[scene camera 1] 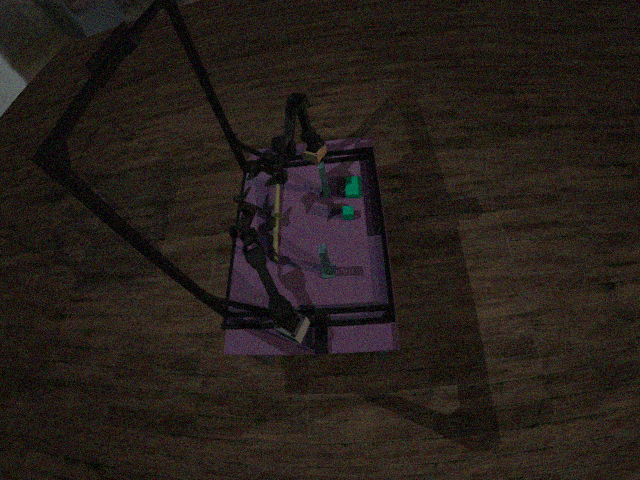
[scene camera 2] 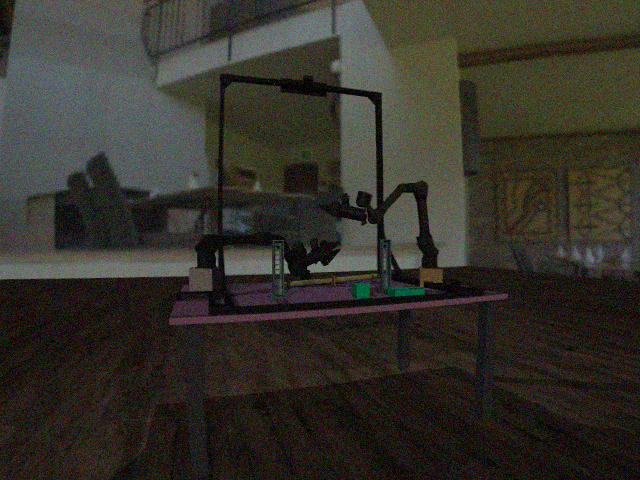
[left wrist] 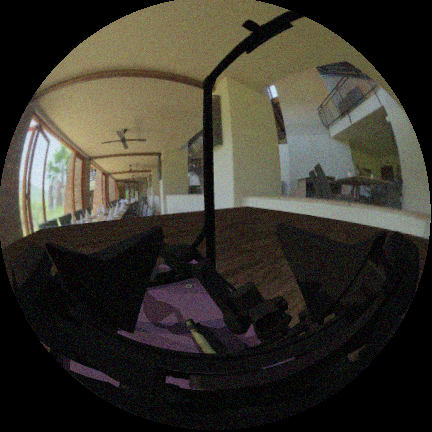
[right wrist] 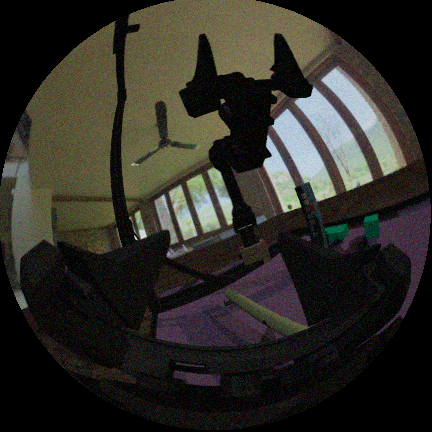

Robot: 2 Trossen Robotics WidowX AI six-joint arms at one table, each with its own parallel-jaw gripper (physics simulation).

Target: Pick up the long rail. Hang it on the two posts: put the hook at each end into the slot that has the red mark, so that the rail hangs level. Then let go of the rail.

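Frame: origin at the left arm's base, x ahead, y up, z right, level; centimetres.
Seen in the pictures: left gripper, fingertip midpoint: [scene camera 1: 255, 182] [scene camera 2: 320, 206] [left wrist: 220, 230]; right gripper, fingertip midpoint: [scene camera 1: 259, 189] [scene camera 2: 339, 245] [right wrist: 225, 236]; left arm's base, origin of the base link: [scene camera 1: 313, 148] [scene camera 2: 430, 268] [right wrist: 250, 243]; right arm's base, origin of the base link: [scene camera 1: 290, 322] [scene camera 2: 206, 267].
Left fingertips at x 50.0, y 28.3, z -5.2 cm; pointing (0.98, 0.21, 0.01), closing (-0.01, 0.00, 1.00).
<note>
Pixels of each thing's top centre, then the offset from my left fingertips to it.
- long pale yellow rail, middle of its top: [right wrist: 330, 331] [left wrist: 234, 381] [scene camera 2: 332, 275] [scene camera 1: 275, 214] dx -5.1, dy -31.8, dz +2.9 cm
- slotted teal post, middle of its top: [right wrist: 301, 184] [scene camera 2: 385, 239] [scene camera 1: 320, 164] dx -29.6, dy -15.0, dz -12.3 cm
- larger green block, middle of its top: [scene camera 2: 405, 287] [right wrist: 331, 228] [scene camera 1: 353, 185] dx -37.2, dy -33.5, dz -24.5 cm
- smaller green block, middle of its top: [right wrist: 370, 217] [scene camera 2: 360, 283] [scene camera 1: 347, 210] dx -20.7, dy -31.5, dz -29.3 cm
The long pale yellow rail [scene camera 1: 277, 222] [scene camera 2: 320, 281] [left wrist: 202, 341] [right wrist: 265, 315] lies on the purple table [scene camera 1: 361, 338] [scene camera 2: 336, 313]. One slotted teal post [scene camera 1: 324, 180] [scene camera 2: 385, 266] [right wrist: 313, 215] and another post [scene camera 1: 325, 260] [scene camera 2: 278, 268] stand upright, apart from the rail. Small red marks show on the posts in scene camera 2; their exact slots are hard to tell. My left gripper [scene camera 1: 264, 173] [left wrist: 220, 230] [right wrist: 243, 29] is open and empty, high above the table near the rail's upper end in scene camera 1. My right gripper [scene camera 1: 255, 202] [right wrist: 225, 236] is open and empty, lower, left of the rail there.
A larger green block [scene camera 1: 353, 187] [scene camera 2: 405, 291] [right wrist: 336, 233] and a smaller green block [scene camera 1: 347, 212] [scene camera 2: 360, 290] [right wrist: 372, 226] lie near one post. A tall black frame [scene camera 1: 201, 77] [scene camera 2: 378, 144] [left wrist: 208, 175] rises over the table. The light is dim.
</note>
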